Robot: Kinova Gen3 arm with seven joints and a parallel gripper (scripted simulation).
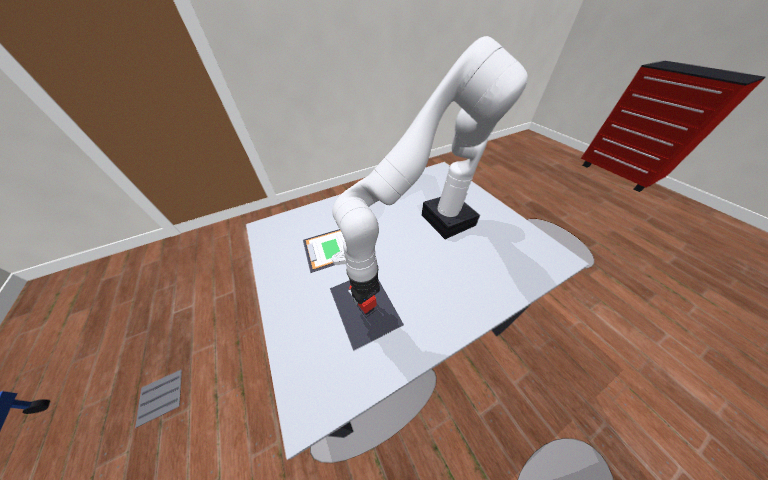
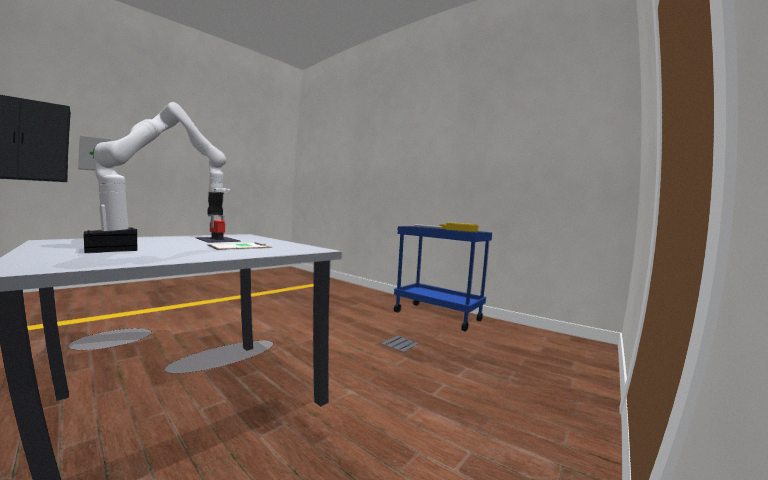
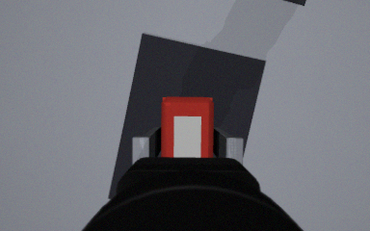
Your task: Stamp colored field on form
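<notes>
Right now my hand is 30 mm above the red stamp. Also, from my hand: dark mat: 80 mm below; form: 300 mm to the right, 80 mm below, 20 mm behind.
</notes>
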